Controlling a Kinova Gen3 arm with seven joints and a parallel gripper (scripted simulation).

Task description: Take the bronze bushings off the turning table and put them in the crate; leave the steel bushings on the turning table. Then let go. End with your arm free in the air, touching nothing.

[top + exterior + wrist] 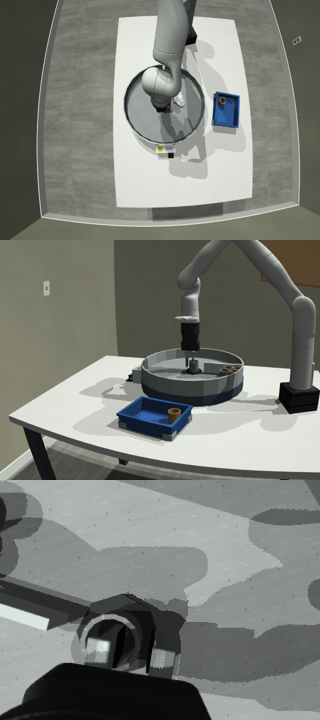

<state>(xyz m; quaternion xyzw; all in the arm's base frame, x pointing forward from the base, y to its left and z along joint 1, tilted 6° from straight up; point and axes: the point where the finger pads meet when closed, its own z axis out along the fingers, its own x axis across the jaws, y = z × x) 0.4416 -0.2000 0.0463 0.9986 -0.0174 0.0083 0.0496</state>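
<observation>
The round turning table lies 20 mm behind my hand and 40 mm below it. From my hand the other things lie so: blue crate 80 mm ahead, 350 mm to the left, 70 mm below.
</observation>
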